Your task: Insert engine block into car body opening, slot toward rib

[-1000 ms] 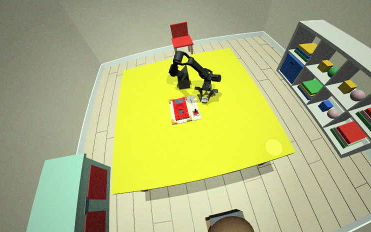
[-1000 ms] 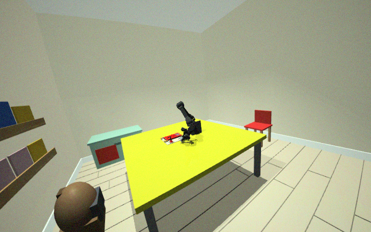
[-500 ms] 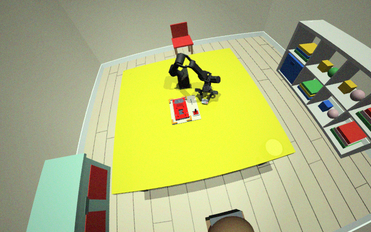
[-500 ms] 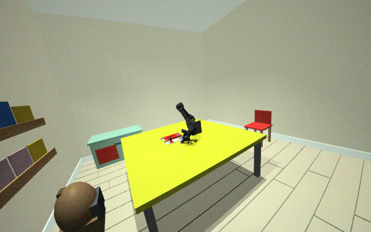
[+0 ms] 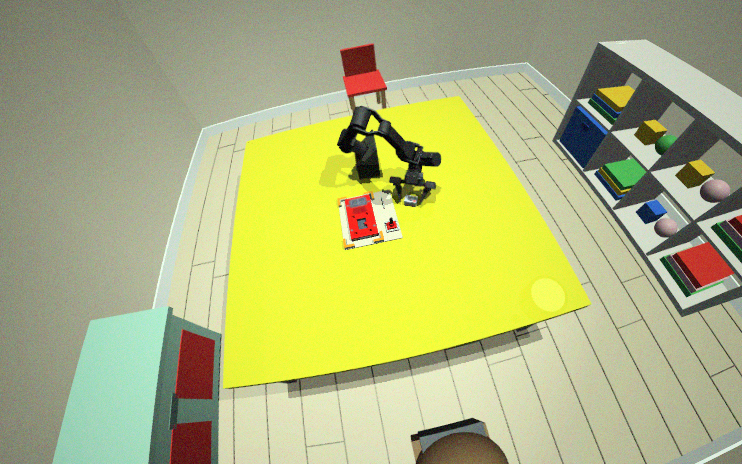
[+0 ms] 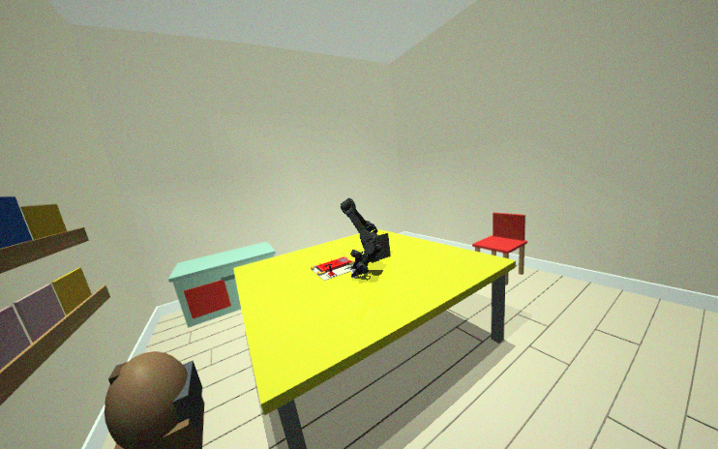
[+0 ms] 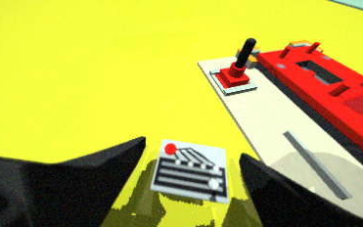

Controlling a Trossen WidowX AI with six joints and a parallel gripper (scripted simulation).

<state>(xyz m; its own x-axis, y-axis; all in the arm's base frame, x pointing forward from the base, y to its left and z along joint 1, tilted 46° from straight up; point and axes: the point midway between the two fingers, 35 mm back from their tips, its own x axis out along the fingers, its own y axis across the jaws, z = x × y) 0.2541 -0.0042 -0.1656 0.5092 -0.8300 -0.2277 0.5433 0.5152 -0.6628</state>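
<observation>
Now: the engine block 2 cm behind my gripper tip, 1 cm to the left of it and 1 cm below it.
</observation>
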